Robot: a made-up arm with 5 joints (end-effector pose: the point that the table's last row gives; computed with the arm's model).
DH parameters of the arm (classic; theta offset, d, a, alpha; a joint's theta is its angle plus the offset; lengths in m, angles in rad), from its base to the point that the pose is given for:
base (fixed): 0 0 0.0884 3.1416
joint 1: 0 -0.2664 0.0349 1.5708
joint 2: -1.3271 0 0.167 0
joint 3: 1.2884 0 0.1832 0
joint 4: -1.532 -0.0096 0 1.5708
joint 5: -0.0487 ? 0 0
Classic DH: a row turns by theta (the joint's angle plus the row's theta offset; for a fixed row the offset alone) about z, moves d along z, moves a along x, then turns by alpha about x.
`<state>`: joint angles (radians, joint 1 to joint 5).
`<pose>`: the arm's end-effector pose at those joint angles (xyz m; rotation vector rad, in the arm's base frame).
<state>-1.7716 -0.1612 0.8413 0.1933 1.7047</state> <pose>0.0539 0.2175 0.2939 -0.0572 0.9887 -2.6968</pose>
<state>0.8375 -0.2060 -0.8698 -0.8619 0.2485</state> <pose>0.1537 -0.0868 0.6335 1.3824 2.4220 -0.1621</pose>
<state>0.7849 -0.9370 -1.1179 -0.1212 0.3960</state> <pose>-0.0493 0.1240 0.5851 1.3652 2.1483 -0.1725</pose>
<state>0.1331 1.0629 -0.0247 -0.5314 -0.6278</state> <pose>0.4129 -0.0531 0.1373 0.2928 -1.0511 -0.7302</pose>
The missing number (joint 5, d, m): -0.0383
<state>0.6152 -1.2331 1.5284 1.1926 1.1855</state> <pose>0.1447 -0.0515 0.2735 -0.0643 -0.0536 0.5213</pose>
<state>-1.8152 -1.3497 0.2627 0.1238 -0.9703</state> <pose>0.1010 -0.0109 0.5380 2.5337 -0.3925 0.3117</pose>
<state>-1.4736 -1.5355 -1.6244 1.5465 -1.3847</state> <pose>0.0679 -0.3096 0.3402 -3.0778 0.3627 0.0013</pose>
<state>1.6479 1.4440 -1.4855 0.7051 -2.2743</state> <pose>0.0470 -0.4116 0.2380 -0.3737 1.0647 2.1187</pose>
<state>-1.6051 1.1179 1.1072 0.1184 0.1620</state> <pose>0.0957 0.0660 0.1241 -0.5917 0.6404 1.6229</pose>
